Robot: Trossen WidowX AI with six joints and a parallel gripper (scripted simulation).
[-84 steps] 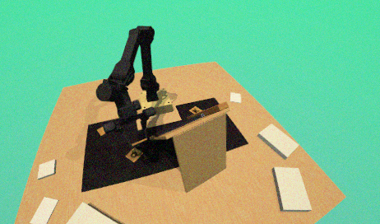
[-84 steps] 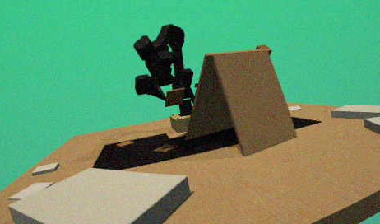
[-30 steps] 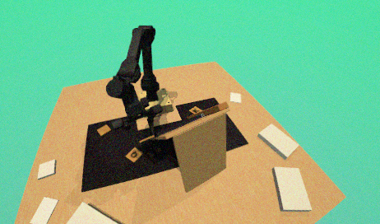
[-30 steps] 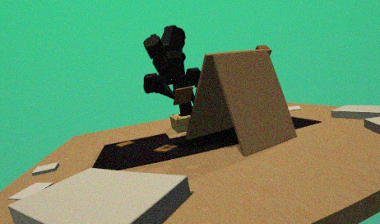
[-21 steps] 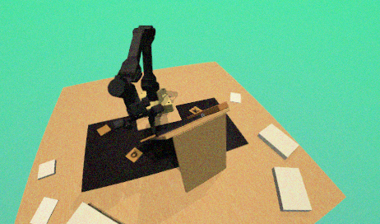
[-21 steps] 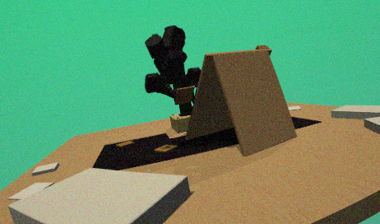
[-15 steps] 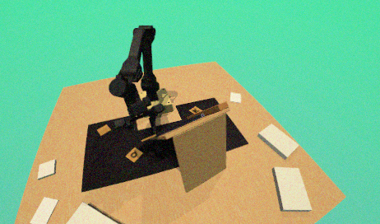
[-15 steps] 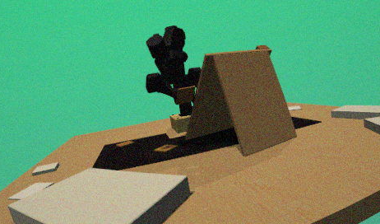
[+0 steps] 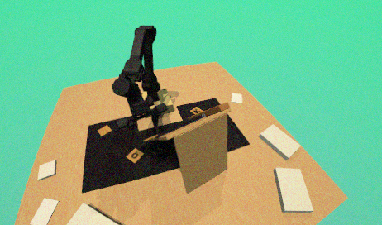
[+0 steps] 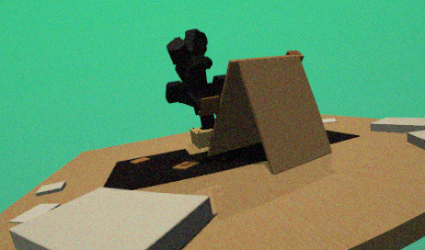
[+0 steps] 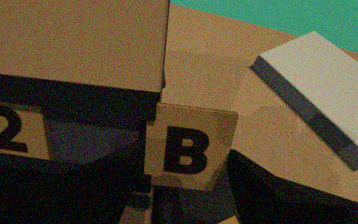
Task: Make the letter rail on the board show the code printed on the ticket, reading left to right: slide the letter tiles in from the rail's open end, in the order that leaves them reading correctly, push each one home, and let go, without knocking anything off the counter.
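Right now my gripper tip is 80 mm past the white ticket, 80 mm to the right of it and 70 mm above it. From my gripper tip the other things lie so: black mat (170 mm behind, 60 mm to the left, 160 mm below).
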